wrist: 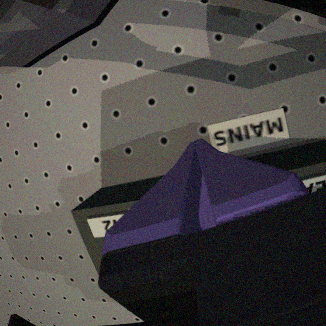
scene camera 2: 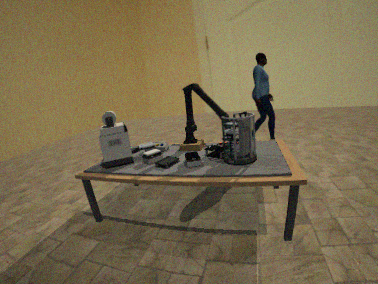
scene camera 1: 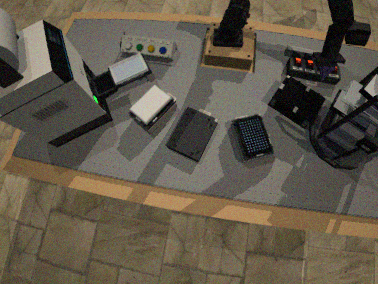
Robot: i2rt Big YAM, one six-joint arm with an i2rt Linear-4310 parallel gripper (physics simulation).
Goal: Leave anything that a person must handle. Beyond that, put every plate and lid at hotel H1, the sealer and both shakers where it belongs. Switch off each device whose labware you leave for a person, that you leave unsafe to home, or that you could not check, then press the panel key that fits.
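Places are measured from the arm's base along level axes (x ahead, y left, z up), in millimetres.
Where they show: gripper, fingertip midpoint: point(wrist: 199, 150) point(scene camera 1: 321, 80); arm's base, link origin: point(scene camera 2: 190, 142) point(scene camera 1: 227, 39).
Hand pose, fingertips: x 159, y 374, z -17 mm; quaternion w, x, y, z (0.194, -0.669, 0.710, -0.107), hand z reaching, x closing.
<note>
Each offset is from my fingertips to the top centre of the thing. Level surfaces: height alone.
My gripper point(scene camera 1: 328, 70) point(wrist: 199, 150) is shut and empty, its purple fingers together low over the mains switch block @[94 mm back, 15 mm right, 20 mm up] point(scene camera 1: 294, 73) point(wrist: 83, 223). The fingers and gripper body hide the switches in the wrist view; a partly covered label ending in 2 shows at left. In scene camera 1 several switches glow orange. The sealer @[177 mm ahead, 962 mm right, 423 mm up] point(scene camera 1: 55, 107) point(scene camera 2: 114, 145) has a pale plate @[45 mm ahead, 736 mm right, 76 mm up] point(scene camera 1: 129, 69) at its front. A white-topped plate @[173 mm ahead, 637 mm right, 50 mm up] point(scene camera 1: 152, 104) and a dark-welled plate @[261 mm ahead, 287 mm right, 37 mm up] point(scene camera 1: 253, 136) sit on separate low devices. Hotel racks point(scene camera 1: 318, 141) point(scene camera 2: 254, 137) hold plates; H1 is not readable.
A flat dark unit @[252 mm ahead, 488 mm right, 8 mm up] point(scene camera 1: 192, 134) lies between the two plates. A black unit @[105 mm ahead, 114 mm right, 43 mm up] point(scene camera 1: 296, 100) stands beside the hotel. The key panel @[108 mm back, 700 mm right, 51 mm up] point(scene camera 1: 149, 47) has white, green, yellow and blue keys. A person point(scene camera 2: 261, 92) is behind the table @[46 mm down] point(scene camera 1: 100, 188) point(scene camera 2: 200, 180).
</note>
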